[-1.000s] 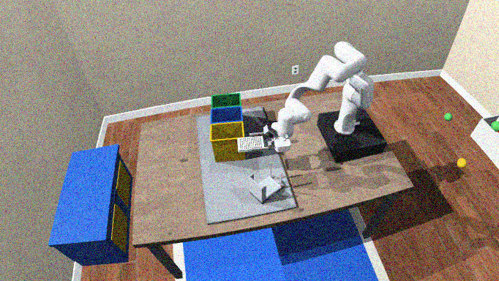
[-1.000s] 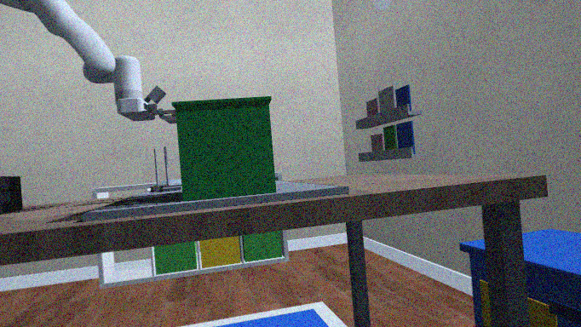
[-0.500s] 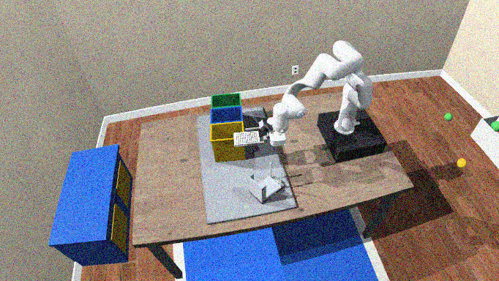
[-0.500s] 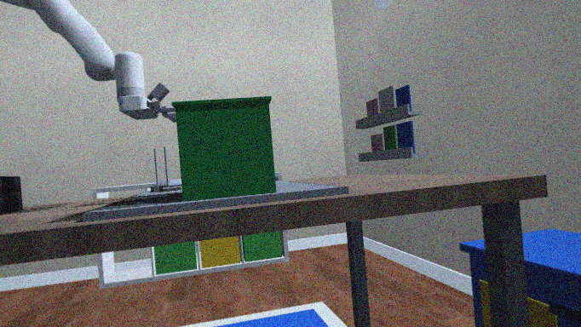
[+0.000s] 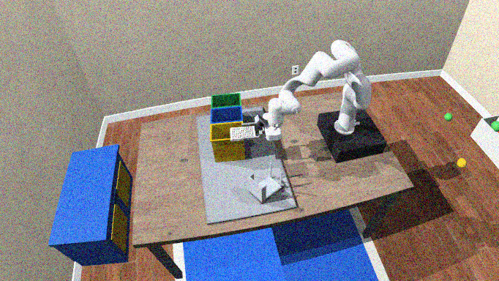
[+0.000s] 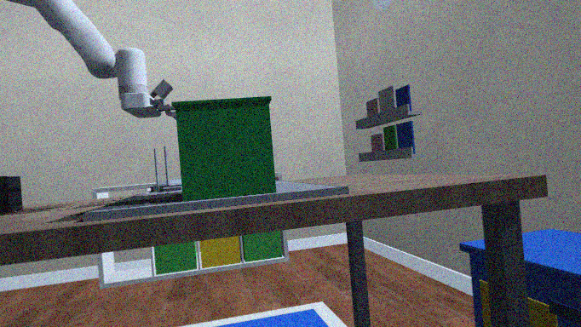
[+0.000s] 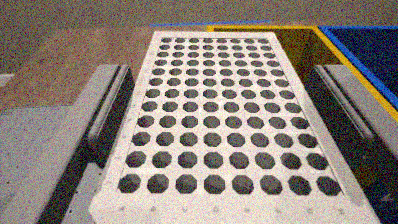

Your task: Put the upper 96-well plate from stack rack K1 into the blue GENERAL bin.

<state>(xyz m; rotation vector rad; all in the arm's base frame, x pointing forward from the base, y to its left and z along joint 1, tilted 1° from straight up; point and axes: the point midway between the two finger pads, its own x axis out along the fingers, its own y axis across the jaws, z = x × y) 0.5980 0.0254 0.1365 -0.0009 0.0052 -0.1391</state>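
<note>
My hand is 80 mm short of the blue bin, 210 mm to the left of it and 130 mm above it. The rest, counted from my hand: white 96-well plate (20 mm ahead, 10 mm below); then yellow bin (90 mm ahead, 80 mm to the right, 130 mm below); then green bin (60 mm ahead, 340 mm to the right, 130 mm below).
</note>
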